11 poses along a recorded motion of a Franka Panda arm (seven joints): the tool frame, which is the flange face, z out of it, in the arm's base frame.
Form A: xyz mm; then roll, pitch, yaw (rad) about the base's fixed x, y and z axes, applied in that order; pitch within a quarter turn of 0, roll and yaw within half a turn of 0.
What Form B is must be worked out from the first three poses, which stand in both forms.
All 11 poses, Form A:
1: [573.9 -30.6 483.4 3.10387 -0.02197 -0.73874]
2: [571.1 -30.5 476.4 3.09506 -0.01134 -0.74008]
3: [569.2 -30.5 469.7 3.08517 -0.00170 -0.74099]
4: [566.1 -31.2 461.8 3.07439 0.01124 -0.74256]
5: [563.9 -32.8 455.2 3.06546 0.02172 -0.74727]
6: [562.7 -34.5 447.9 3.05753 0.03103 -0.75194]
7: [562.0 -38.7 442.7 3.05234 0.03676 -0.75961]
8: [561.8 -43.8 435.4 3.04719 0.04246 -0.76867]
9: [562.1 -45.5 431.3 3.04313 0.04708 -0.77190]
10: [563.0 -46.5 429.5 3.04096 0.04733 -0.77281]
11: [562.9 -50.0 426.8 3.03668 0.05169 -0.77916]
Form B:
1: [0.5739 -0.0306 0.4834 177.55 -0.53 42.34]
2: [0.5711 -0.0305 0.4764 177.59 -1.32 42.39]
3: [0.5692 -0.0305 0.4697 177.55 -2.11 42.41]
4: [0.5661 -0.0312 0.4618 177.60 -3.08 42.46]
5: [0.5639 -0.0328 0.4552 177.64 -3.87 42.69]
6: [0.5627 -0.0345 0.4479 177.69 -4.58 42.92]
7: [0.5620 -0.0387 0.4427 177.73 -5.04 43.33]
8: [0.5618 -0.0438 0.4354 177.79 -5.50 43.82]
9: [0.5621 -0.0455 0.4313 177.82 -5.86 43.98]
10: [0.5630 -0.0465 0.4295 177.75 -5.96 44.02]
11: [0.5629 -0.0500 0.4268 177.79 -6.32 44.36]
